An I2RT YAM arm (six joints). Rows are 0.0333 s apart.
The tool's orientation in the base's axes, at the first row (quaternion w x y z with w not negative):
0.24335 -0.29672 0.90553 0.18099
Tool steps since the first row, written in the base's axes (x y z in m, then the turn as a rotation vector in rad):
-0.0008 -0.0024 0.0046 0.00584 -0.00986 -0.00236
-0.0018 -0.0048 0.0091 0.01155 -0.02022 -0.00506
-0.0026 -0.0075 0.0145 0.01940 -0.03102 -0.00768
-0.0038 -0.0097 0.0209 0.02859 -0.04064 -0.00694
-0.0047 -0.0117 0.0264 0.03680 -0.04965 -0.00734
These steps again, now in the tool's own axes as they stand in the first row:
-0.0009 -0.0005 -0.0052 0.00160 -0.01156 -0.00078
-0.0016 -0.0008 -0.0103 0.00371 -0.02349 -0.00157
-0.0027 -0.0014 -0.0162 0.00446 -0.03707 -0.00191
-0.0044 -0.0011 -0.0229 0.00189 -0.04998 -0.00400
-0.0059 -0.0011 -0.0286 0.00037 -0.06202 -0.00519

